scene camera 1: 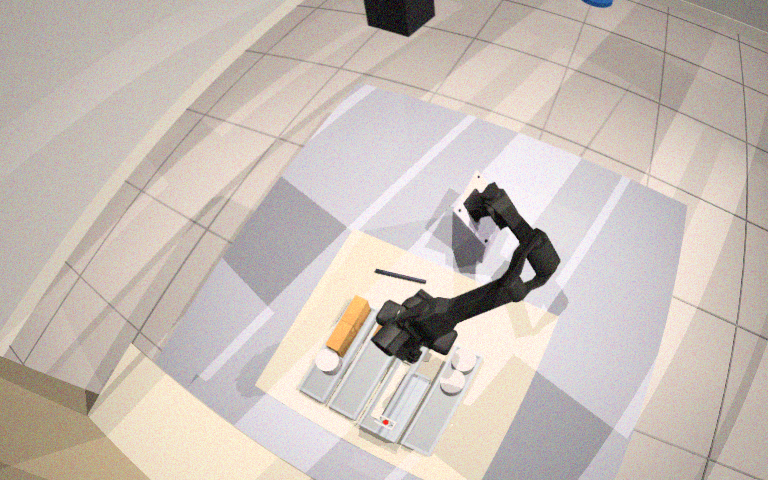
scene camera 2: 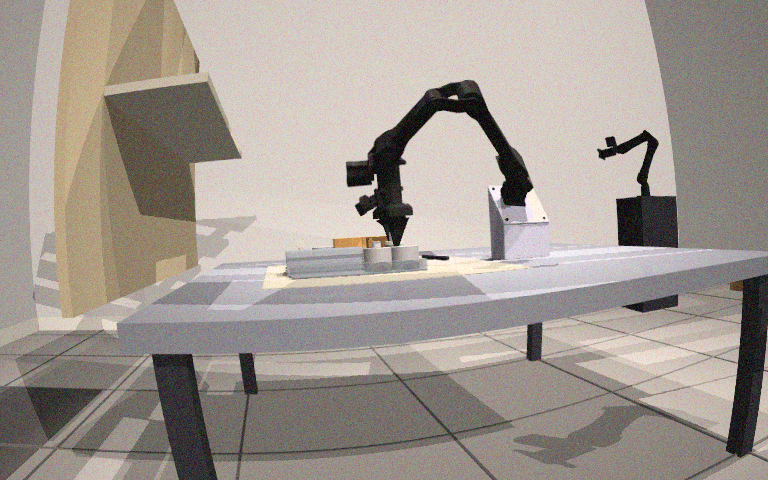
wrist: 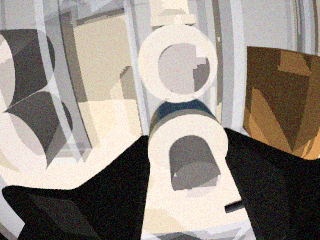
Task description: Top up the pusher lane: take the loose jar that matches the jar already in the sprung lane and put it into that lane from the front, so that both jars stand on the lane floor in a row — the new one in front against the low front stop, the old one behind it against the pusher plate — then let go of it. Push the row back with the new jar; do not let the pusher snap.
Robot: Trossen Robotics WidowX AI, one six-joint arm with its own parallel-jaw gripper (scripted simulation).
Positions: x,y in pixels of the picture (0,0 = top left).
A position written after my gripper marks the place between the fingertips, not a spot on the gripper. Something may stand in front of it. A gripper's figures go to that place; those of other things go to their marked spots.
Labels:
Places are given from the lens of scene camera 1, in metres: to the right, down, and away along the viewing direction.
my gripper (scene camera 1: 418,337): 0.09, 0.24, 1.12
lane block (scene camera 1: 412,389): 0.07, 0.35, 1.05

